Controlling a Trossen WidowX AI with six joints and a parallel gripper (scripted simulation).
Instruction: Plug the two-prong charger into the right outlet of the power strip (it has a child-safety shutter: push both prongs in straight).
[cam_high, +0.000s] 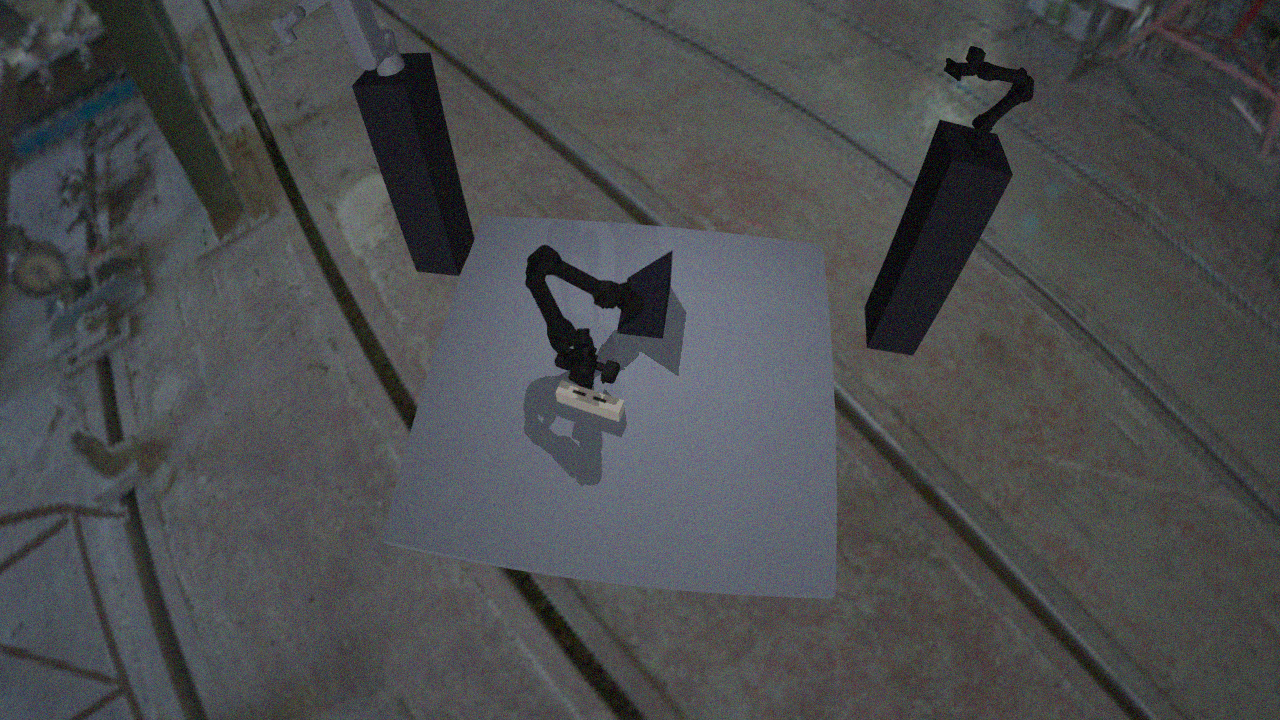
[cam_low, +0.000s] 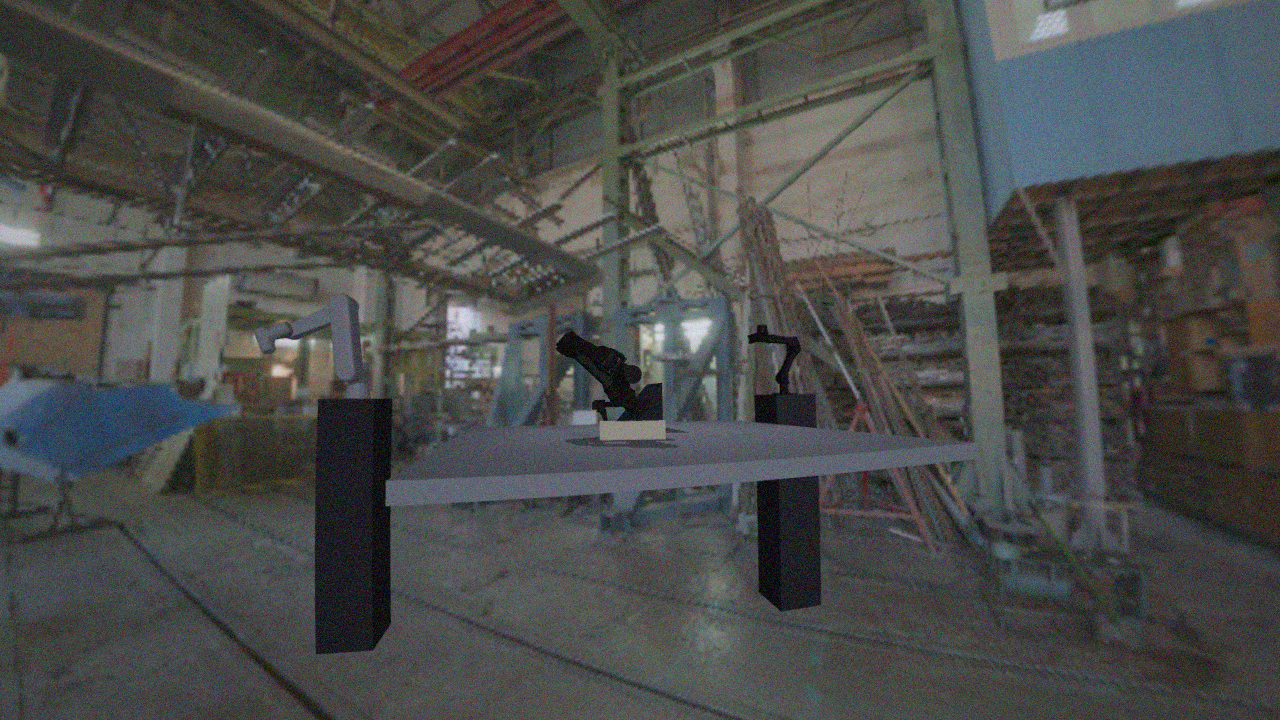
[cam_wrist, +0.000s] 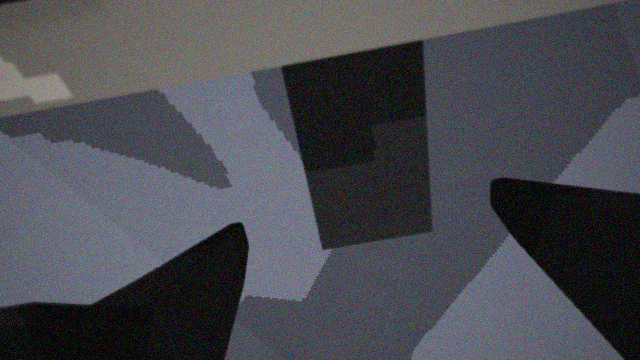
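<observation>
The black two-prong charger lies 50 mm ahead of my gripper tip, 10 mm to the right of it and 10 mm above it.
</observation>
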